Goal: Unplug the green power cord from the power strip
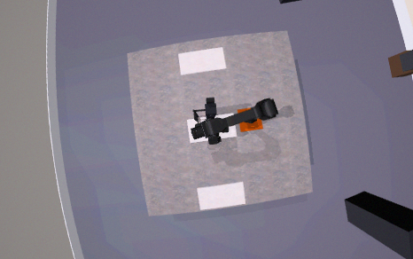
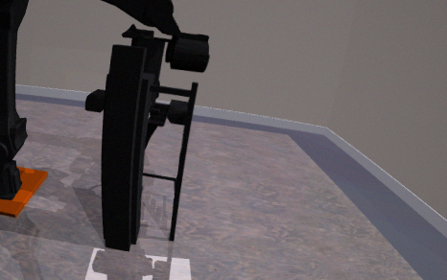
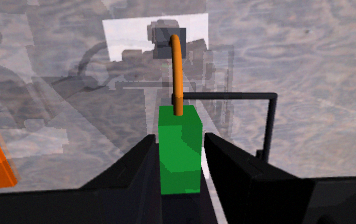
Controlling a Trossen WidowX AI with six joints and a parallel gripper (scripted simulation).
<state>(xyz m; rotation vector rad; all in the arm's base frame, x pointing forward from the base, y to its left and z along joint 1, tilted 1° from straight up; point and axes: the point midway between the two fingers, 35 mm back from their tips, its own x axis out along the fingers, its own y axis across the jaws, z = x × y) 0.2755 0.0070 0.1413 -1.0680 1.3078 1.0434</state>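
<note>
Now: the green plug 3 cm to the right of my gripper tip. Round my gripper tip: grey block (11 cm below, 5 cm to the left, 1 cm ahead).
</note>
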